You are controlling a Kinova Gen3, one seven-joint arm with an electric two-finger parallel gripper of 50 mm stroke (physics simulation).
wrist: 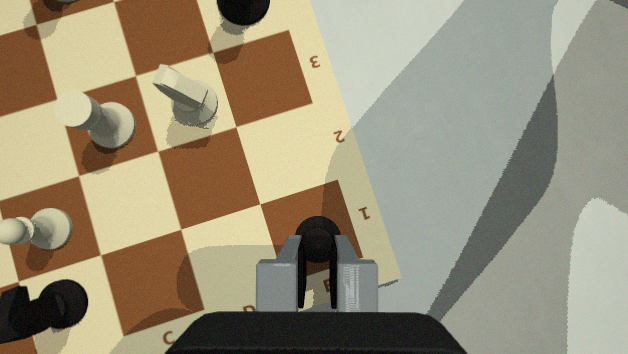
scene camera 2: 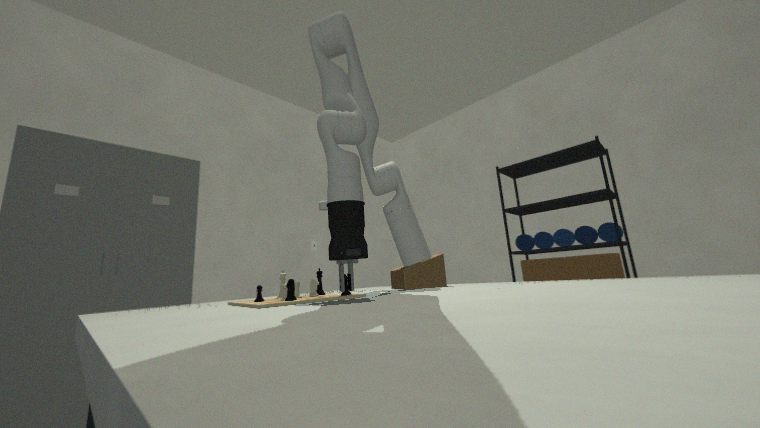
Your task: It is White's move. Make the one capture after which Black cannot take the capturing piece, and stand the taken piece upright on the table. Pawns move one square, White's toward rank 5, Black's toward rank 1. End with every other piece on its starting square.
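Where they show: gripper, between the fingertips: (wrist: pixel 317 259) (scene camera 2: pixel 346 290); arm's base, origin of its link: (scene camera 2: pixel 417 261).
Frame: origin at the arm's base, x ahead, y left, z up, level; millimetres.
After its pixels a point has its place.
Note:
My gripper (scene camera 2: pixel 346 281) @[x 359, y 18, z -64 mm] (wrist: pixel 317 259) @[x 359, y 18, z -64 mm] is shut on a slim upright black piece, apparently a bishop (scene camera 2: pixel 346 291) @[x 358, y 16, z -65 mm] (wrist: pixel 318 224) @[x 350, y 6, z -66 mm], at square E1. Its base shows over E1; whether it touches the board is unclear. The white knight (scene camera 2: pixel 313 288) @[x 369, y -71, z -56 mm] (wrist: pixel 196 106) @[x 365, y -67, z -59 mm] stands on D3. A flat-topped white rook (scene camera 2: pixel 297 288) @[x 406, y -82, z -53 mm] (wrist: pixel 114 126) @[x 401, y -81, z -63 mm] stands on C3. The white pawn (wrist: pixel 52 229) @[x 448, y -58, z -64 mm] is on B2. The black knight (scene camera 2: pixel 290 290) @[x 470, y -24, z -54 mm] (wrist: pixel 63 304) @[x 459, y -28, z -62 mm] is on B1. The black king (scene camera 2: pixel 319 282) @[x 323, y -100, z -43 mm] (wrist: pixel 244 9) @[x 323, y -95, z -64 mm] is on E4, its top cut off in the wrist view.
The chessboard (scene camera 2: pixel 249 304) @[x 523, y -73, z -74 mm] (wrist: pixel 385 270) @[x 337, y 41, z -73 mm] lies on the pale table (scene camera 2: pixel 585 340) @[x 661, y 441, z -79 mm] (wrist: pixel 415 45) @[x 260, y -40, z -79 mm]. A small black pawn (scene camera 2: pixel 259 294) @[x 482, y -105, z -59 mm] stands near its left edge. A tall white piece (scene camera 2: pixel 282 280) @[x 386, y -158, z -33 mm] stands farther back. The arm's wooden base block (scene camera 2: pixel 425 273) @[x 41, y 44, z -38 mm] is behind, right of the board.

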